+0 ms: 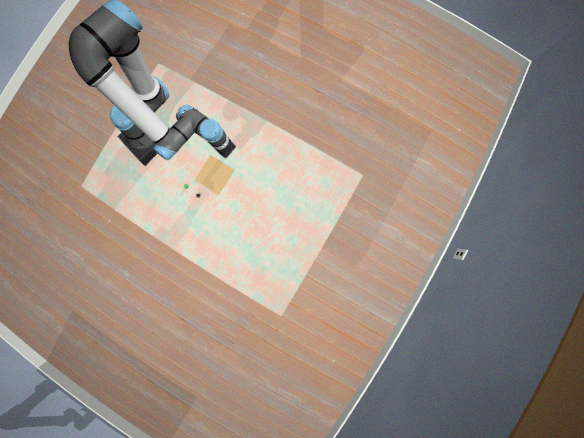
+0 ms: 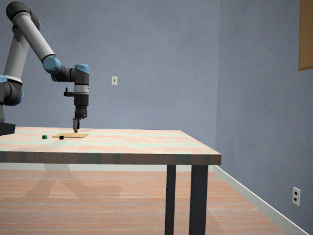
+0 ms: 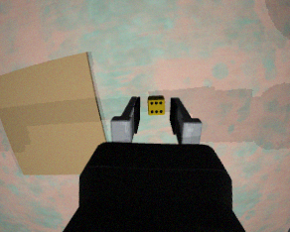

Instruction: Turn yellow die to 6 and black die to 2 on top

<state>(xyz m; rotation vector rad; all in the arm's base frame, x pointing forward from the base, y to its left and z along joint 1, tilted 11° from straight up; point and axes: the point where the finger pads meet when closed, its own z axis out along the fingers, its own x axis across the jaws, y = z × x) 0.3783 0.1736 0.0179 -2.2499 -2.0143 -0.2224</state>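
My gripper is now 30 mm above the yellow die. Also, from my hand: black die 10 mm ahead, 250 mm to the right, 30 mm below; then tan mat 10 mm ahead, 130 mm to the right, 30 mm below; then green die 70 mm behind, 250 mm to the right, 30 mm below.
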